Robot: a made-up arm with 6 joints.
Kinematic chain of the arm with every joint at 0, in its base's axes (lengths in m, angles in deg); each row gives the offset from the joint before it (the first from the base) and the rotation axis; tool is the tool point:
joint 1: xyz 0 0 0.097 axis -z
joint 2: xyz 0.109 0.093 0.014 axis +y
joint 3: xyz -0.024 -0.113 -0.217 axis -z
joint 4: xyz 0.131 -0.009 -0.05 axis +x
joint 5: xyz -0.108 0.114 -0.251 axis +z
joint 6: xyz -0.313 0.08 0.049 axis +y
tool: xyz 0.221 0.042 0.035
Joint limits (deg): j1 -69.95..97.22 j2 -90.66..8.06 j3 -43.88..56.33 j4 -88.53..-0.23 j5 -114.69..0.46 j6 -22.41..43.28
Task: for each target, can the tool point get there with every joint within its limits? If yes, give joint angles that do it. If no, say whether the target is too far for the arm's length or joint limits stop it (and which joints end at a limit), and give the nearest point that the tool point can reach.
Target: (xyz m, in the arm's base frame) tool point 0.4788 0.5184 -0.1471
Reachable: yes | joints -39.32 -73.56 -32.07 -23.43 -37.85 31.05
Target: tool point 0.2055 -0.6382 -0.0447
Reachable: yes | joints 83.72 -64.78 5.33 -15.28 -68.06 18.46
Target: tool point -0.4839 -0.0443 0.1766
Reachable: no: joint limits stop it (at a limit: joint 1, joint 2, joint 4, joint 5) | nearest point -0.4008 -0.4883 0.1543 | short by 0.452 m
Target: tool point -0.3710 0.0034 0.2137
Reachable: no: joint limits stop it (at a limit: joint 2, joint 3, joint 4, joint 6) | nearest point -0.2313 0.0021 -0.2072 | short by 0.443 m
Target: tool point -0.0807 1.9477 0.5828
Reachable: no: too far | nearest point 0.0940 0.7604 0.2144 | short by 1.255 m
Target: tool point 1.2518 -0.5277 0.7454
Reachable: no: too far | nearest point 0.6905 -0.2911 0.3240 | short by 0.741 m
